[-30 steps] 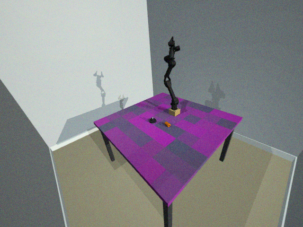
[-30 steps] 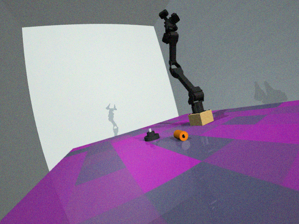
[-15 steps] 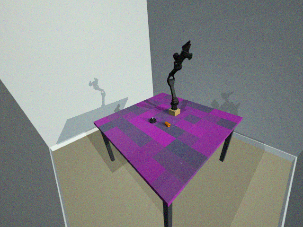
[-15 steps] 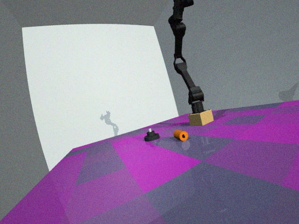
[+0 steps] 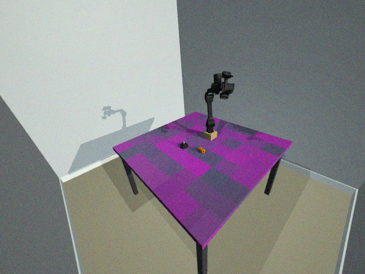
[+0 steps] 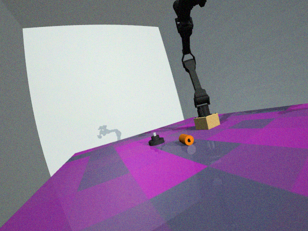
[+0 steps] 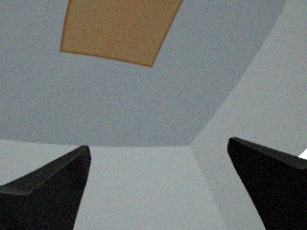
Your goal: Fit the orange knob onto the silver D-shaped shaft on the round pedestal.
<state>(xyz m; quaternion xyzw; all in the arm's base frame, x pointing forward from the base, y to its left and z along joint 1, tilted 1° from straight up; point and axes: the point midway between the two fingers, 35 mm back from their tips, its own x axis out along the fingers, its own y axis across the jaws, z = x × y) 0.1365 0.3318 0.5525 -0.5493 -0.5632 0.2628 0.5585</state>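
The orange knob lies 100 mm ahead of my gripper tip, 220 mm to the right of it and 620 mm below it. Round my gripper tip: round pedestal: 190 mm ahead, 380 mm to the right, 610 mm below.
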